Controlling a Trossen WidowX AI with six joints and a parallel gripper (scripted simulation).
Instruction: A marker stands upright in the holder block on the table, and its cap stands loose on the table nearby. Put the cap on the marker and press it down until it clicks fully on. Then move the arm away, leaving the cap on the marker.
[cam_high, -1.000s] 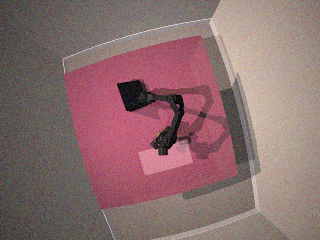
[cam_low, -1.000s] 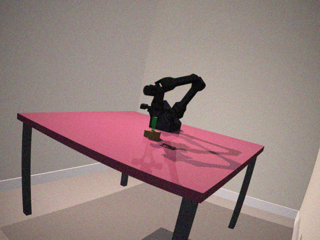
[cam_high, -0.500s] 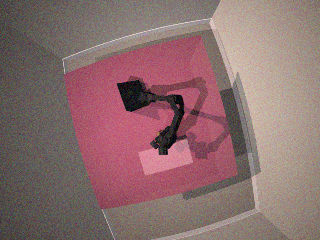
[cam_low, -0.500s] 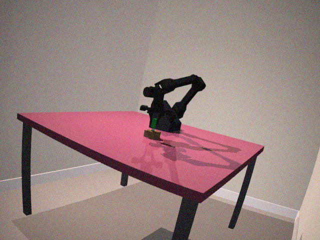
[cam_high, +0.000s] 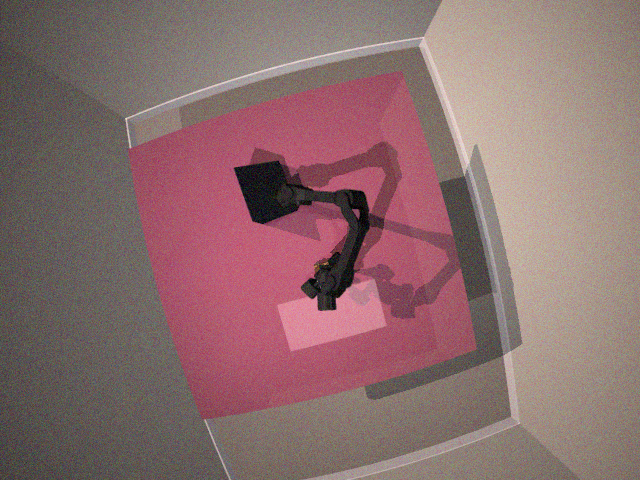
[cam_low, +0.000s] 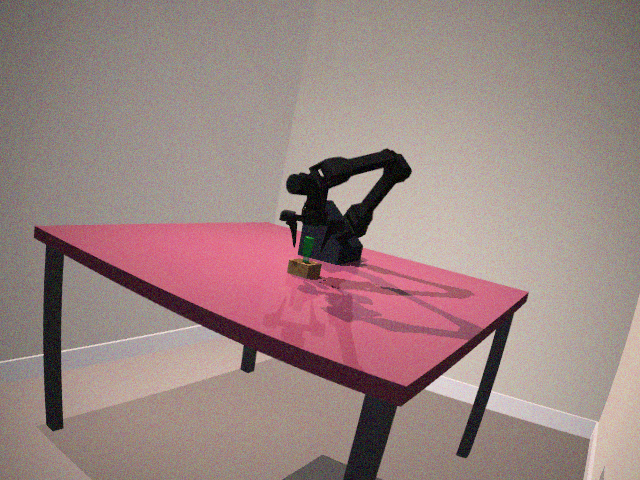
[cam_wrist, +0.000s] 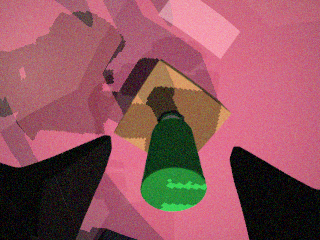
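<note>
Right now the green cap is 1 cm above my gripper tip. Round my gripper tip: tan holder block (6 cm below).
</note>
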